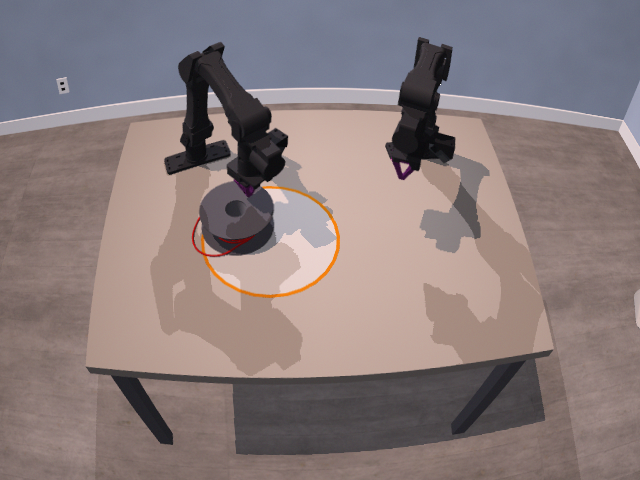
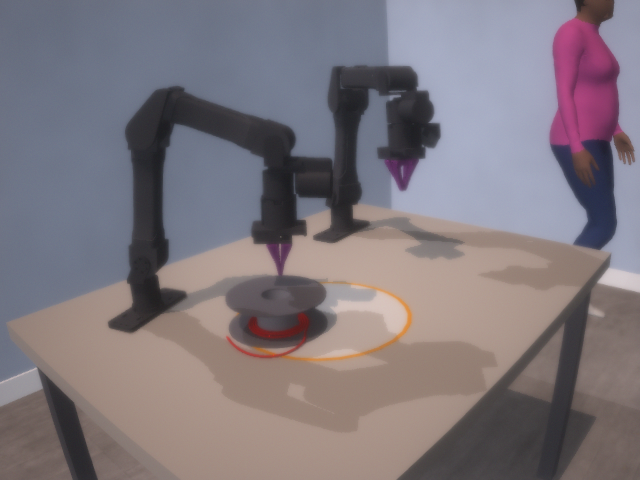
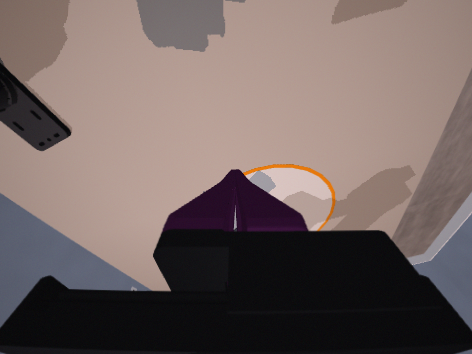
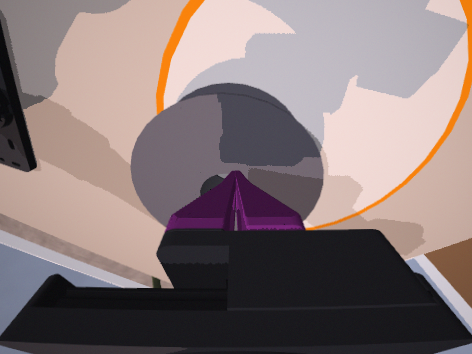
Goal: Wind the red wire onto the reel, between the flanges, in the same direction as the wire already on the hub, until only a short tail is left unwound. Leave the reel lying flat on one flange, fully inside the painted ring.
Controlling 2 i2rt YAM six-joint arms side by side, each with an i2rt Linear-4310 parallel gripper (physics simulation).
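Pixels of known places: left gripper, fingertip midpoint: (image 1: pixel 401 179) (image 2: pixel 403 190) (image 3: pixel 235 176); right gripper, fingertip midpoint: (image 1: pixel 249 195) (image 2: pixel 280 274) (image 4: pixel 235 177); left arm's base at its link origin: (image 2: pixel 342 231); right arm's base at its link origin: (image 1: pixel 196 158) (image 2: pixel 148 310).
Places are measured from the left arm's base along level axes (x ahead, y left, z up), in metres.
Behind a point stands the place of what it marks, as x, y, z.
Observation:
The dark grey reel (image 1: pixel 222 198) @[0.177, -0.584, 0.066] (image 2: pixel 248 295) @[0.176, -0.586, 0.066] (image 4: pixel 170 145) @[0.145, -0.537, 0.065] lies flat on one flange, across the left part of the orange painted ring (image 1: pixel 338 242) @[0.305, -0.309, 0.001] (image 2: pixel 409 315) @[0.415, -0.391, 0.000] (image 3: pixel 334 200) @[0.439, -0.488, 0.000] (image 4: pixel 161 90) @[0.104, -0.527, 0.000]. The red wire (image 1: pixel 193 237) @[0.240, -0.671, 0.003] (image 2: pixel 266 355) @[0.280, -0.663, 0.005] is wound round the hub; its loose end curves out past the flanges. My right gripper (image 1: pixel 250 195) @[0.199, -0.515, 0.088] (image 2: pixel 280 273) @[0.199, -0.515, 0.088] (image 4: pixel 235 177) @[0.199, -0.515, 0.088] is shut and empty, its tips at or close above the top flange, beside the centre hole; contact is unclear. My left gripper (image 1: pixel 402 178) @[0.282, -0.167, 0.187] (image 2: pixel 403 189) @[0.282, -0.167, 0.187] (image 3: pixel 235 176) @[0.282, -0.167, 0.187] is shut and empty, high above the table, away from the reel.
Both arms stand at the back edge of the wooden table (image 1: pixel 361 330) @[0.560, -0.305, 0.000] (image 2: pixel 155 413) @[0.250, -0.895, 0.000]. The right arm's base plate (image 1: pixel 173 164) @[-0.036, -0.728, 0.010] (image 2: pixel 124 322) @[-0.040, -0.735, 0.010] is behind and left of the reel. A person in a pink top (image 2: pixel 584 87) stands beyond the table.

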